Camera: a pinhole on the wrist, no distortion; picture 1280 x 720 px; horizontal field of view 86.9 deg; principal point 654.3 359.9 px. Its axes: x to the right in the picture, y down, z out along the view. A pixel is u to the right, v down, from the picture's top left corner.
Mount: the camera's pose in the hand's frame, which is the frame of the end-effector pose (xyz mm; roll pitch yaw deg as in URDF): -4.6 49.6 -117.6 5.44 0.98 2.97
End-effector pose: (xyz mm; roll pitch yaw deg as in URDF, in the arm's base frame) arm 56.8 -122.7 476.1 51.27 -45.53 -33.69
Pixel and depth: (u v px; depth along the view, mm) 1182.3 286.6 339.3
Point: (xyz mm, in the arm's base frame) 43.9 -316.8 758.6
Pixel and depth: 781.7 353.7 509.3
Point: -195.0 -316.3 720.3
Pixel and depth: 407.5 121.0 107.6
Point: 44.6 -102.2 441.8
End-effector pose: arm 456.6 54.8 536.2 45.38 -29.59 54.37
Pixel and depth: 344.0 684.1 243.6
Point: 342.9 -106.9 647.6
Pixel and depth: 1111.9 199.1 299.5
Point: 656.3 78.5 718.9
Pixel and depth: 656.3 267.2 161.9
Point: 462.9 27.8 569.4
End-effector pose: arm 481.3 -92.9 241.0 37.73 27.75 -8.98
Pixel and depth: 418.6 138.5 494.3
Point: 372.9 -433.6 477.6
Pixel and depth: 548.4 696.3 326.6
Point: 563.8 -102.0 520.4
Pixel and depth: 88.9 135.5 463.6
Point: 176.7 -386.6 559.8
